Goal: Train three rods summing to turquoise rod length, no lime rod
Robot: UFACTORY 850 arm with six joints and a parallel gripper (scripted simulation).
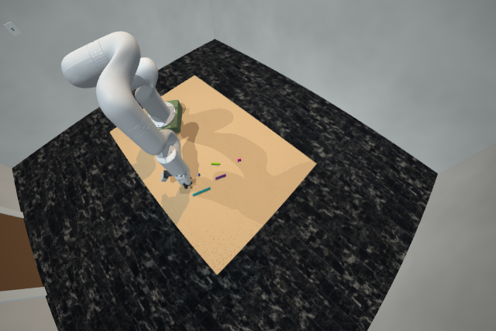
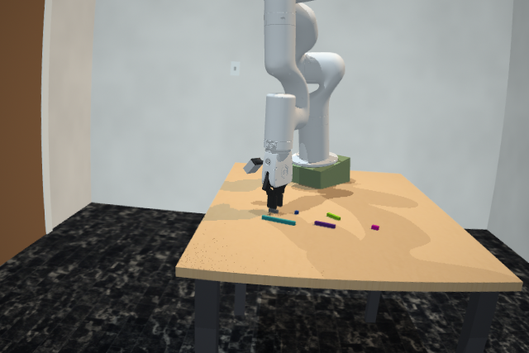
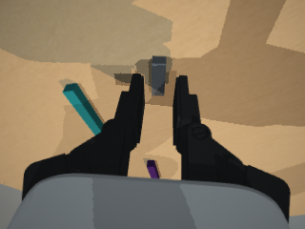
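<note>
Right now the grey rod is 30 mm below my hand. Round my hand: purple rod (100 mm ahead, 150 mm to the left, 30 mm below); then turquoise rod (90 mm ahead, 20 mm to the left, 30 mm below); then blue rod (70 mm to the left, 30 mm below).
</note>
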